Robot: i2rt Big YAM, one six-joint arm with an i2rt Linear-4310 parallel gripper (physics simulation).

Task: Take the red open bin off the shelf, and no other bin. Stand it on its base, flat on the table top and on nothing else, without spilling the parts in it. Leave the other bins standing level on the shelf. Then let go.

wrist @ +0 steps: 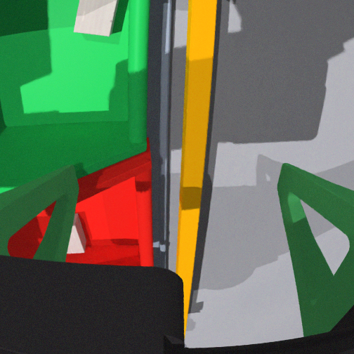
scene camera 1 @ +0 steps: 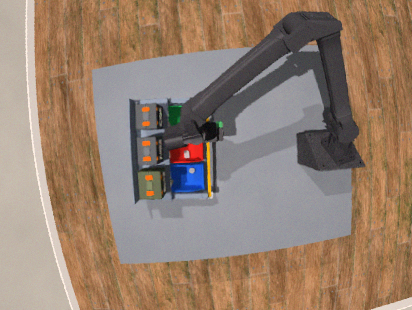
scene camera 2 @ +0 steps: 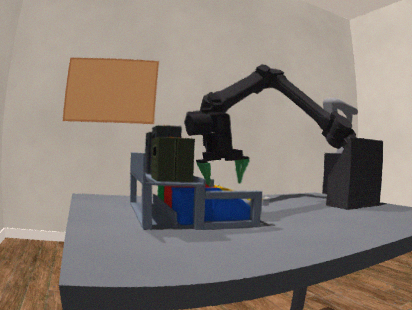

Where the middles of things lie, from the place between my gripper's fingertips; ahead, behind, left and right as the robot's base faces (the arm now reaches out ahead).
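Scene:
My gripper is 30 mm above the red open bin (wrist: 114, 204), 40 mm to the right of it and 110 mm short of it. Then there is the olive case (scene camera 2: 172, 157), which sits 70 mm above my hand, 140 mm to the left of it and 220 mm ahead of it; going by their middles, the olive case is the farthest from my gripper of the things named here. The green bin (wrist: 81, 99) is 30 mm below my hand, 70 mm to the right of it and 90 mm ahead of it, while the blue bin (scene camera 2: 215, 209) is 30 mm below my hand, 150 mm to the left of it and 130 mm ahead of it.

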